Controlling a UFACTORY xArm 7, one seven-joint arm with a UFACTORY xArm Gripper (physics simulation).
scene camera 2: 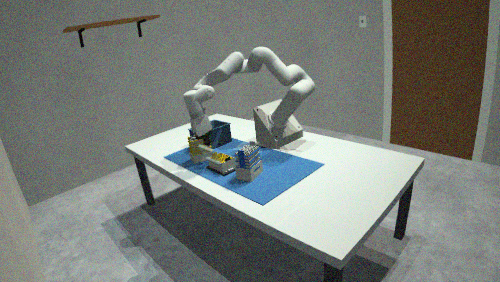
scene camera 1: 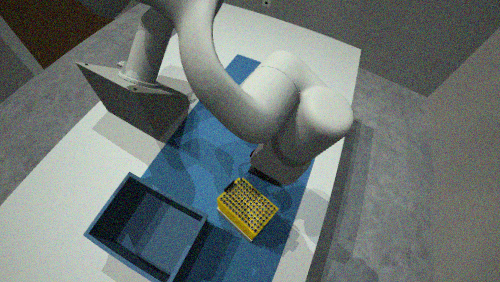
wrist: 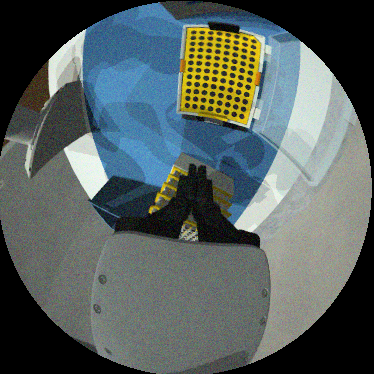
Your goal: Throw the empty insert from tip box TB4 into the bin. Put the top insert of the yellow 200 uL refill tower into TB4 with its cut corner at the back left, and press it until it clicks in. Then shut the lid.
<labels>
same spot on blue mat: point(scene camera 1: 202, 157) = point(wrist: 120, 126)
</labels>
